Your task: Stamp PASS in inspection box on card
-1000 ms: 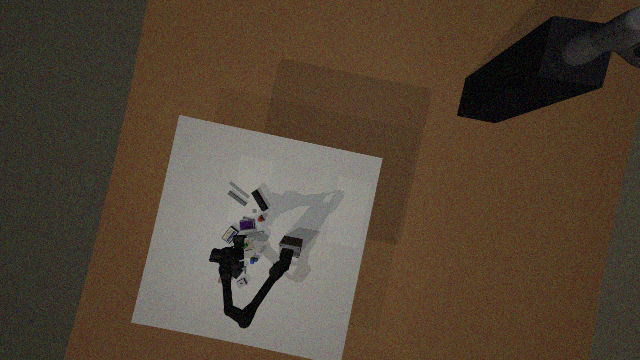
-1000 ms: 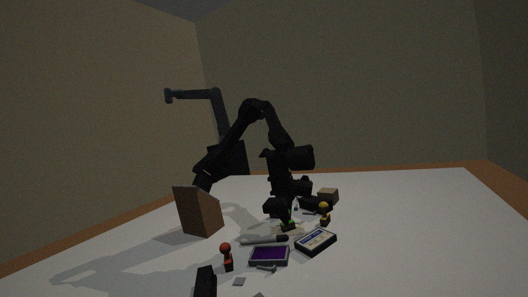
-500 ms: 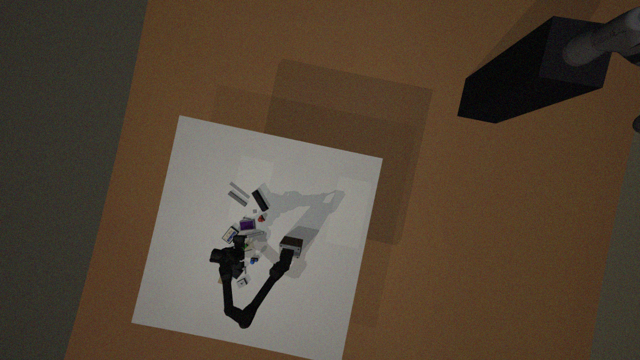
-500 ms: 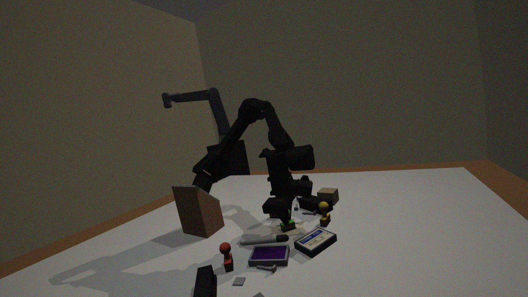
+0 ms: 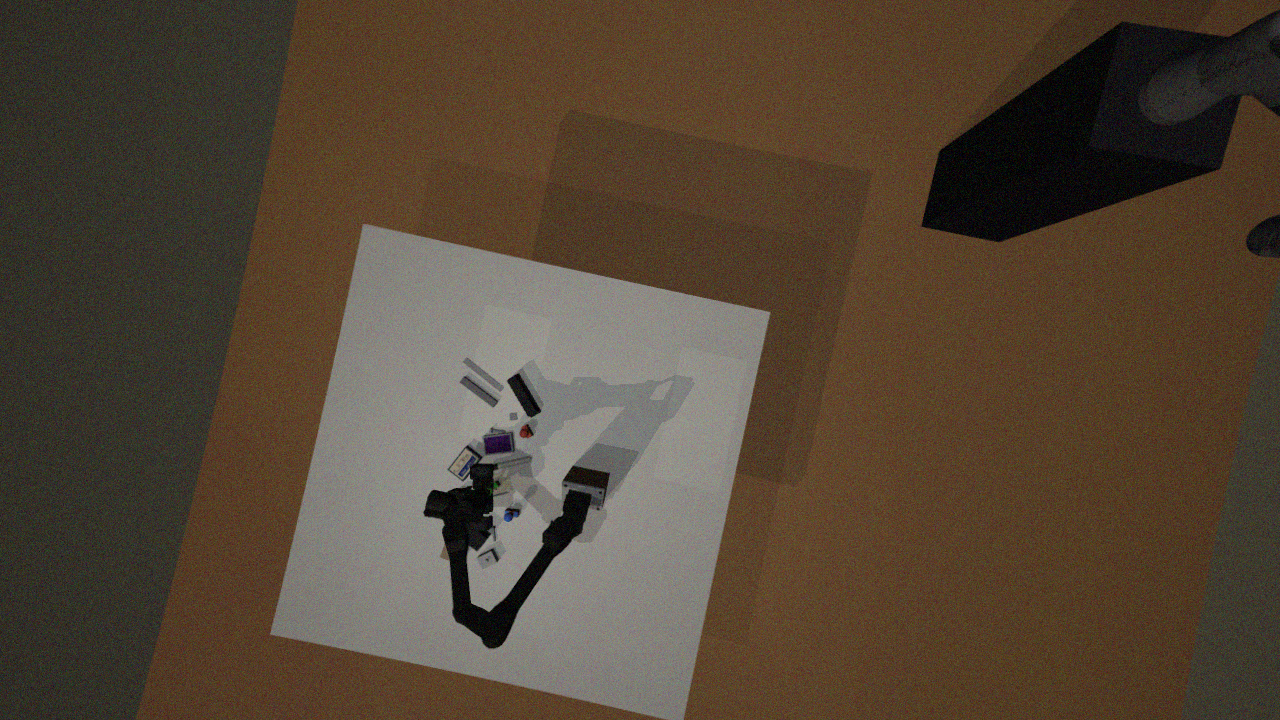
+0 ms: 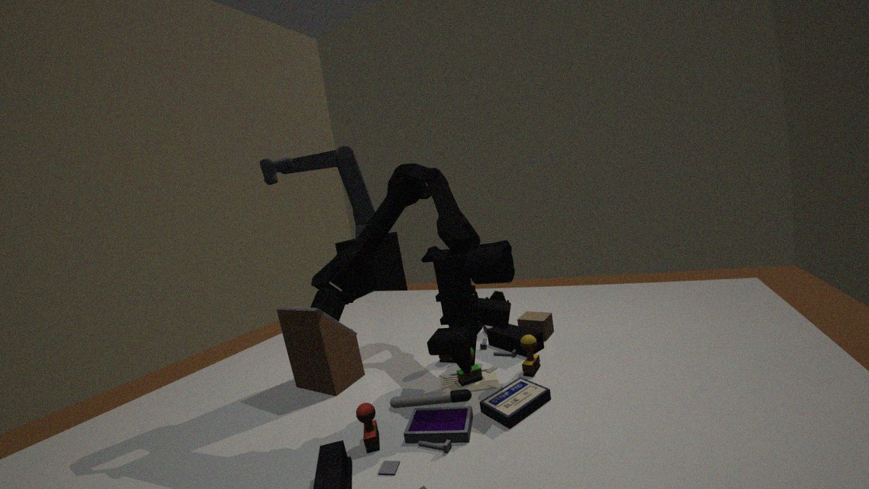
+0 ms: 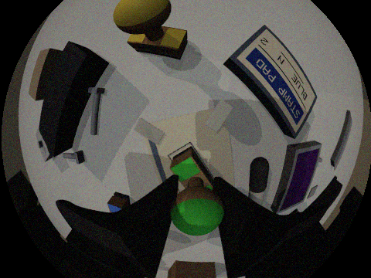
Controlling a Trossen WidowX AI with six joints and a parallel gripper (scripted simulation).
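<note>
Now: the green-knobbed PASS stamp right at my gripper tip. Also, from my gripper tip: blue stamp: 80 mm behind, 70 mm to the left; then pale card: 30 mm below; then dark marker: 20 mm behind, 70 mm to the right, 10 mm below.
</note>
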